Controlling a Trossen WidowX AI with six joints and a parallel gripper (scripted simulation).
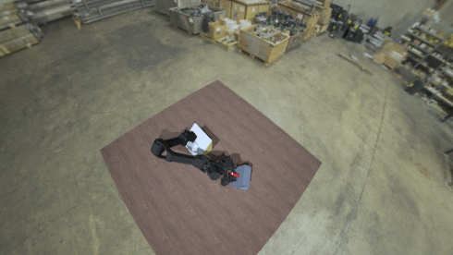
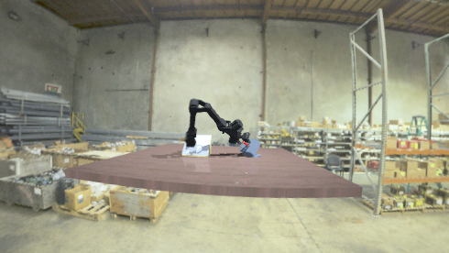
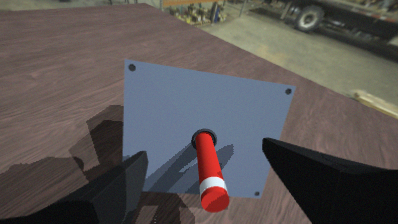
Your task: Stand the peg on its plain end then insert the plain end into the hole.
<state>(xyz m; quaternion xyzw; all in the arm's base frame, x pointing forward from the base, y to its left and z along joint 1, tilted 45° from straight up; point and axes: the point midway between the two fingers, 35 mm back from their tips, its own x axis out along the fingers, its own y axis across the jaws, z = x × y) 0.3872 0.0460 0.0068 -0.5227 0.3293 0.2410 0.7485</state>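
The peg lies 10 mm to the right of my gripper tip and 10 mm behind it. From my gripper tip the other things lie so: sloped panel (30 mm below, 30 mm ahead, 20 mm to the left).
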